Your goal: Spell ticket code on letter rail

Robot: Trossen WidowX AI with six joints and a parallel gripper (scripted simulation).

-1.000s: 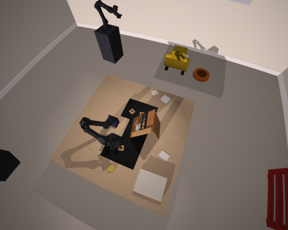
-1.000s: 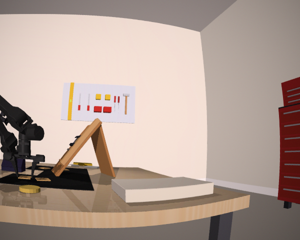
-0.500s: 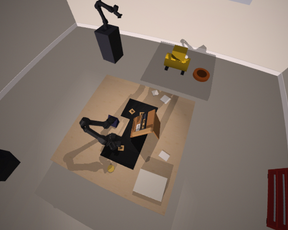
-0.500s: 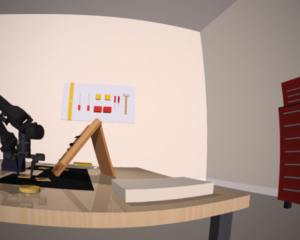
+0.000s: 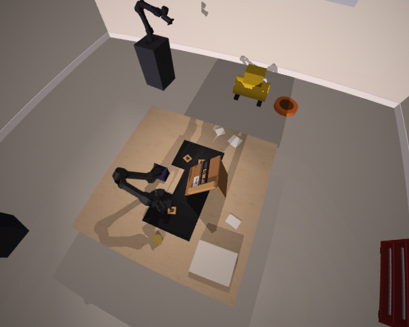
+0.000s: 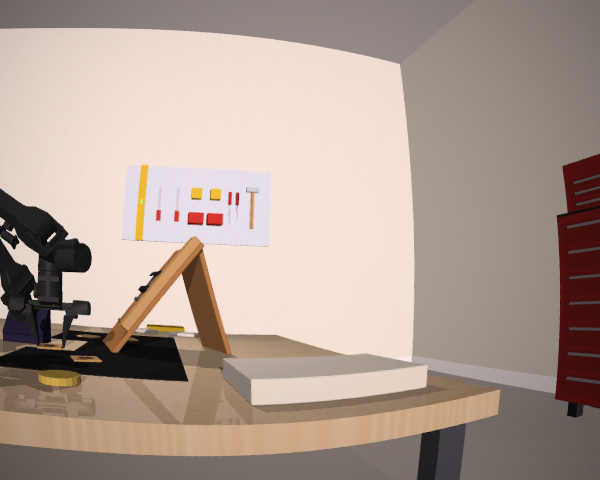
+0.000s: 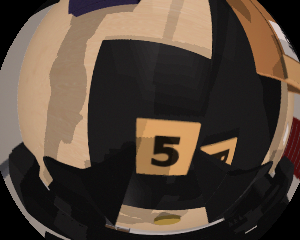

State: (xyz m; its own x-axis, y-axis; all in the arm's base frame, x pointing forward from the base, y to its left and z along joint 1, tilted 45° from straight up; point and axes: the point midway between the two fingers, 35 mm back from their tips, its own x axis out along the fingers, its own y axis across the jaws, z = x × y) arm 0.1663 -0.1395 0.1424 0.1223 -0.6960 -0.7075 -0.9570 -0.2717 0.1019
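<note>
Now: the white ticket 26 cm to the left of my gripper tip, 15 cm ahead of it and 8 cm above it. The rest, counted from my gripper tip: black mat 23 cm to the left, 4 cm ahead, 2 cm below; then white slab 52 cm ahead, 16 cm to the right.
</note>
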